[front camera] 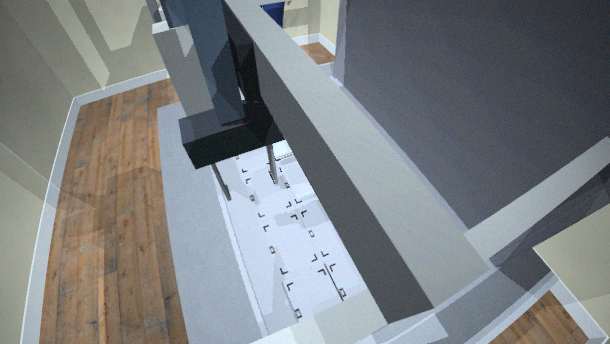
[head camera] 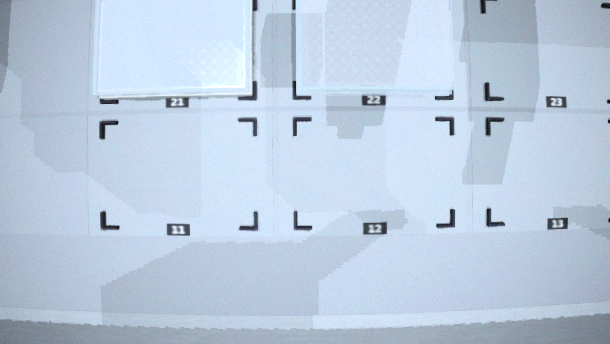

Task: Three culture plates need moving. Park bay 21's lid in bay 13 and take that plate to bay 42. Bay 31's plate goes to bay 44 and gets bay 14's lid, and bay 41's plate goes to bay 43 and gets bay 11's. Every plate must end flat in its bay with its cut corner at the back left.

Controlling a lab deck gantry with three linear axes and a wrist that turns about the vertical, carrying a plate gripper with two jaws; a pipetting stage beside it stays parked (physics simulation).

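Places are measured from the robot's base along level axes (x ahead, y left, z up), in metres.
Pixels of known places: gripper, between the fingertips: (front camera: 250,185); robot's base, origin of its link: (head camera: 106,225).
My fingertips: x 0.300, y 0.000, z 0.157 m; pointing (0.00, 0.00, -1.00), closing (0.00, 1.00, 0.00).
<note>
For each thing: its top centre in the pictures, then the offset to it from my fingertips. "pt": a spot on its surface instead.
- Bay 11, a spot on its surface: (head camera: 150,175) pt dx -0.259, dy +0.043, dz -0.157 m
- Bay 13, a spot on its surface: (head camera: 540,170) pt dx +0.075, dy +0.044, dz -0.157 m
- bay 12, a spot on its surface: (head camera: 345,170) pt dx -0.096, dy +0.046, dz -0.157 m
- bay 23, a spot on its surface: (head camera: 555,70) pt dx +0.093, dy +0.132, dz -0.157 m
My gripper (front camera: 251,190) is open, its two jaws apart and raised over the front-left deck near bays 11 and 12; no plate shows between them. The gripper does not show in the head view. The pale, clear-topped plate (head camera: 172,45) (front camera: 283,149) sits in bay 21; its front part shows in the head view, with a patterned patch at lower right. Bay 11 (head camera: 150,175) shows bare deck inside its corner marks. Bay 13 (head camera: 540,170) shows partly at the right. Bays 31, 41, 42, 43, 44 and 14 cannot be made out.
A clear, pale patterned piece (head camera: 375,45) lies in bay 22, behind bay 12 (head camera: 345,170). Part of bay 23 (head camera: 555,70) shows at right. In the front view a large grey gantry beam (front camera: 360,145) hides much of the deck. The pale column (front camera: 185,70) stands beside the gripper's dark column.
</note>
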